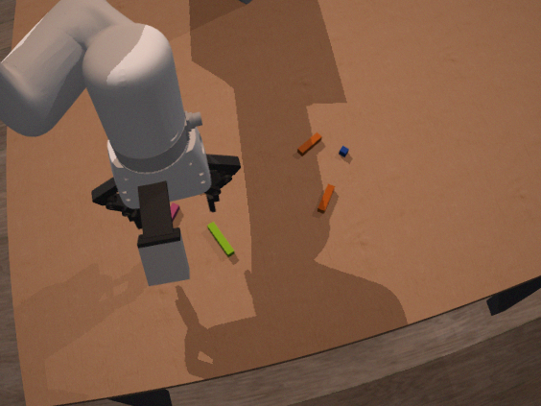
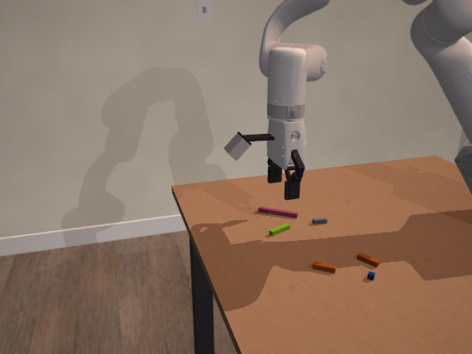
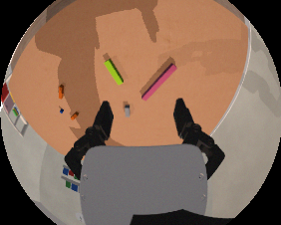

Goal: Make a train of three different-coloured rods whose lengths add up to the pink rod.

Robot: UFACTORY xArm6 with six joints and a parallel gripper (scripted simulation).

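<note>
The blue rod is 30 mm behind my hand, 250 mm to the left of it and 80 mm below it. The rest, counted from my hand: lime rod: 30 mm ahead, 40 mm to the left, 80 mm below; then grey rod: 70 mm behind, 50 mm to the left, 80 mm below; then pink rod: 10 mm behind, 30 mm to the right, 80 mm below.
</note>
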